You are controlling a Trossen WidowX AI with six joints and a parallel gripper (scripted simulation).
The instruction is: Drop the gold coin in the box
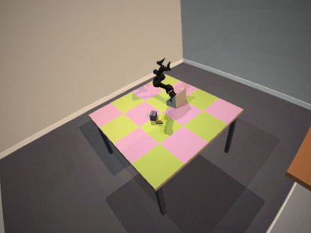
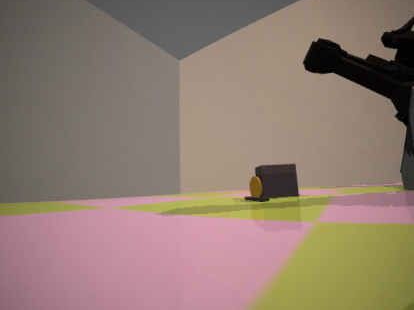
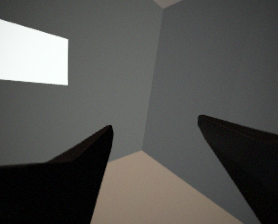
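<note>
The coin is 460 mm ahead of my gripper tip, 340 mm to the left of it and 440 mm below it.
</note>
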